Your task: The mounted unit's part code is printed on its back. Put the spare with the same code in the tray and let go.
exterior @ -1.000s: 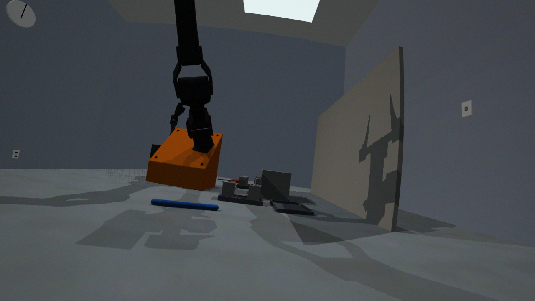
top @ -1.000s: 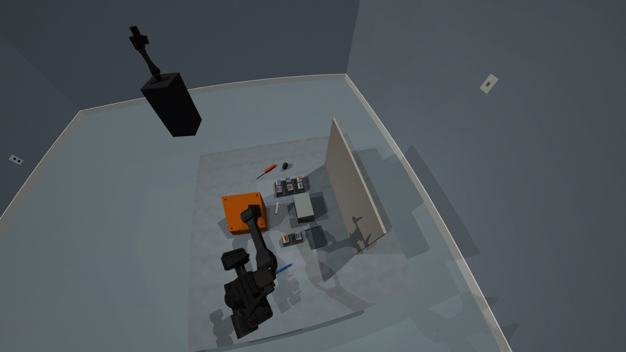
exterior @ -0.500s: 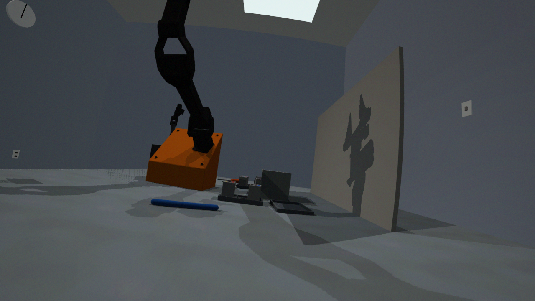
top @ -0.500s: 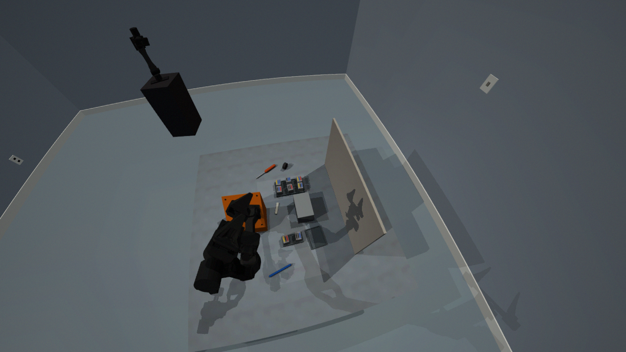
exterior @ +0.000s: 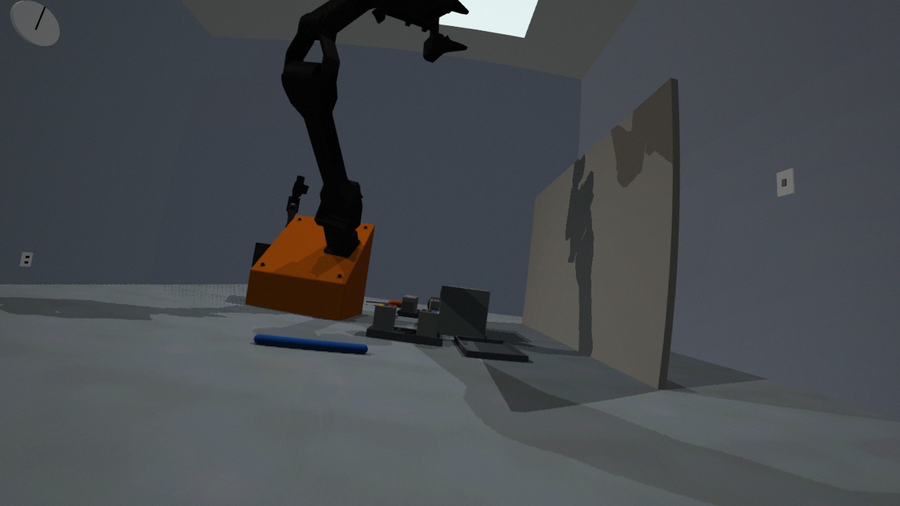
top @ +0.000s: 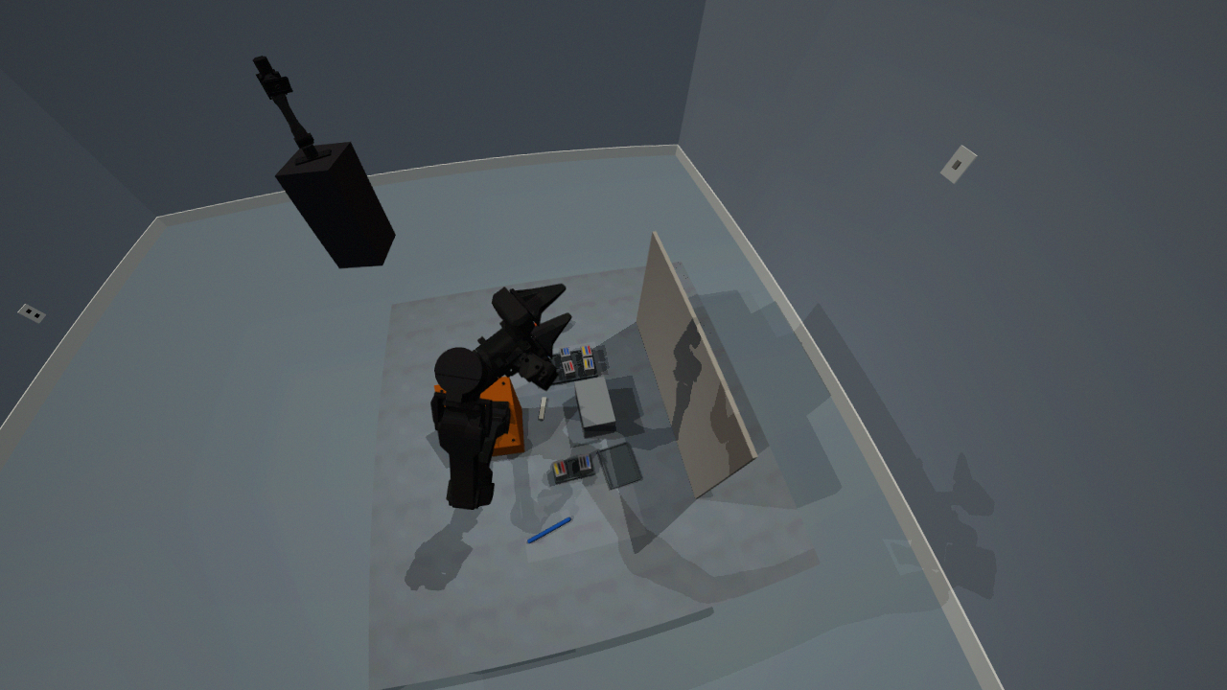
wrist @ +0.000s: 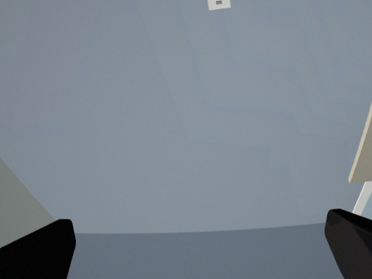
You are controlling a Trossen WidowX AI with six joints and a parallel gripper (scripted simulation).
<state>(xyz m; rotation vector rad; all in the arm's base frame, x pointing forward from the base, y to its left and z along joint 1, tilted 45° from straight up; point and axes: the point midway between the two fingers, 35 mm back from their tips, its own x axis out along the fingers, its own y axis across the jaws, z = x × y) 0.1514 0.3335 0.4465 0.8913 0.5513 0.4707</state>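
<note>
The grey spare block lies 20 mm ahead of my gripper tip, 80 mm to the right of it and 660 mm below it. The rest, counted from my gripper tip: rack 20 mm behind, 90 mm to the right, 690 mm below; then tall tan board 310 mm ahead, 140 mm to the left, 470 mm below; then mounted unit 60 mm ahead, 110 mm to the left, 650 mm below.
</note>
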